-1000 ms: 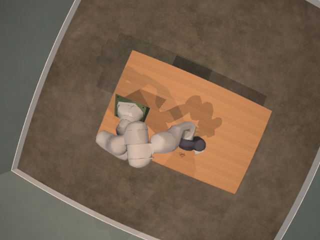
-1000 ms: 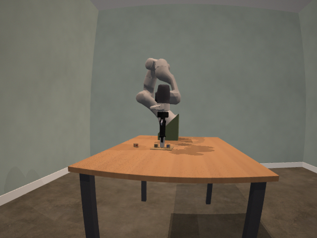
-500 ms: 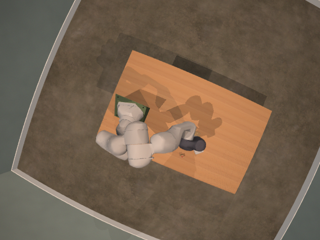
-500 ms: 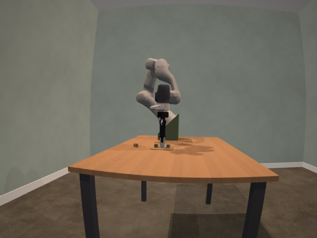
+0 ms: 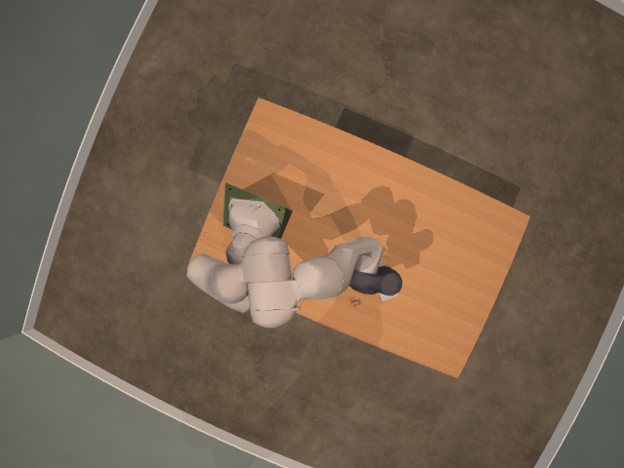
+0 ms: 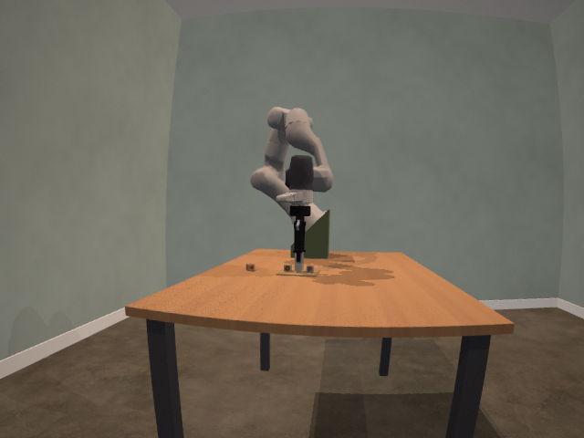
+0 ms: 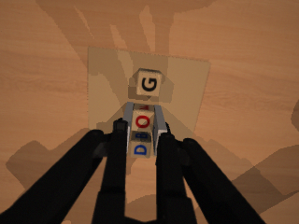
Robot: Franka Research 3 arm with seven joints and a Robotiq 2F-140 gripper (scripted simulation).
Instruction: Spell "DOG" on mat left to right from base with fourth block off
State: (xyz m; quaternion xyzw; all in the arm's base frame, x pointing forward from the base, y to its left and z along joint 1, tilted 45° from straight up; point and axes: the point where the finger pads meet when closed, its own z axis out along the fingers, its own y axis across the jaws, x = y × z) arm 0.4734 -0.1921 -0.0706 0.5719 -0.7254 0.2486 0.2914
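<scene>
The mat is 4 cm below my hand. Also, from my hand: G block (1 cm behind, 4 cm to the right, 3 cm below).
</scene>
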